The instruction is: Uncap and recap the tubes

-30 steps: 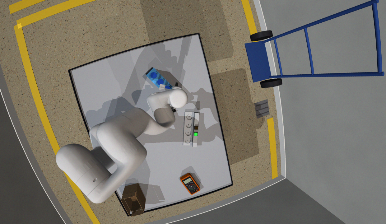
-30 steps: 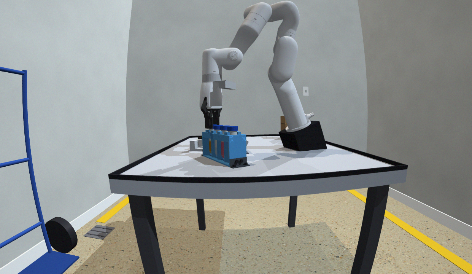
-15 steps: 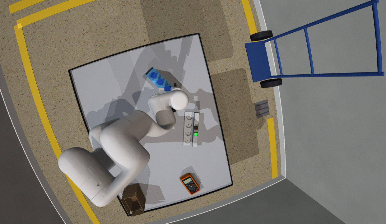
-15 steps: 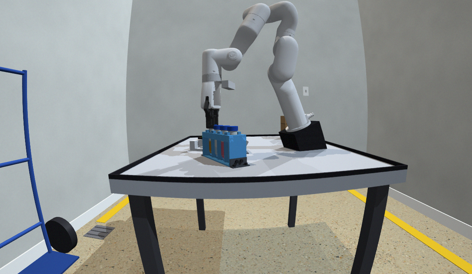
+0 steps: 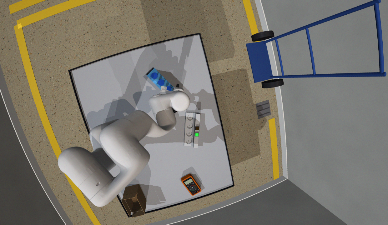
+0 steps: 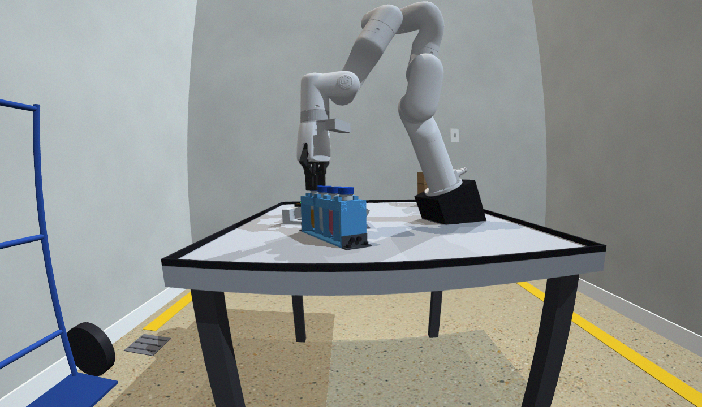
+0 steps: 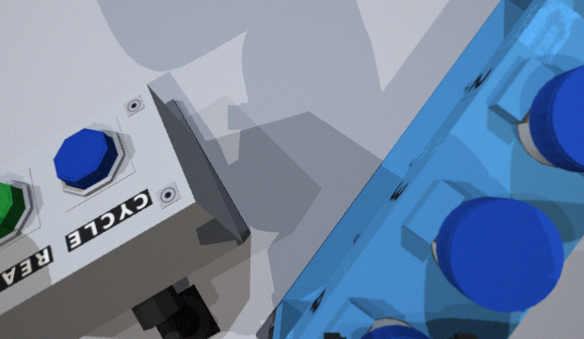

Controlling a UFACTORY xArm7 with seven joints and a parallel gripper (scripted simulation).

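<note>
My gripper is now 1 cm above the threaded tube neck. From my hand the other things lie so: key housing: 11 cm behind, 8 cm to the right, 8 cm below; blue cycle key: 13 cm behind, 6 cm to the right, 6 cm below; green ready key: 13 cm behind, 10 cm to the right, 6 cm below.
</note>
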